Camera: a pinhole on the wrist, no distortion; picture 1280 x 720 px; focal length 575.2 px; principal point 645.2 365.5 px. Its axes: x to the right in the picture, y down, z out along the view. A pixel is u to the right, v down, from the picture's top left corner.
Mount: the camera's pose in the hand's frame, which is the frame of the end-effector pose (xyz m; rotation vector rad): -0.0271 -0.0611 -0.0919 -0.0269 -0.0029 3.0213
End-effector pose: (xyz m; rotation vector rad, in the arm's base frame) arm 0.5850 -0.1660 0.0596 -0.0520 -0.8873 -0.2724
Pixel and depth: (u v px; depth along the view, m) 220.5 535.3 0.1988
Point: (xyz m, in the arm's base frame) 0.5317 -0.3041 0.2028
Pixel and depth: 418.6 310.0 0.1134
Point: 0.5637 -0.2197 0.0827
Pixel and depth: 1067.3 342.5 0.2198
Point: 0.3677 -0.1378 -0.0102
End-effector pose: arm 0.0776 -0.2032 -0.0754 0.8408 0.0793 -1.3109
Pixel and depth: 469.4 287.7 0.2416
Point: -0.0014 -0.3288 -0.0097
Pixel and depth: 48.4 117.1 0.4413
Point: 0.1308 -0.7702 -0.0058
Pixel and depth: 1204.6 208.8 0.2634
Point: -0.0365 -0.0741 0.2019
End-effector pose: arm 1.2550 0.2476 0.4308 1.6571 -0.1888 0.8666
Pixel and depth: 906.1 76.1 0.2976
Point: 1.1807 -0.0140 0.4131
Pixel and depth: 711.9 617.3 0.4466
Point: 1.4687 -0.0334 0.1582
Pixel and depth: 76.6 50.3 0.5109
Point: 1.7086 -0.0222 0.8529
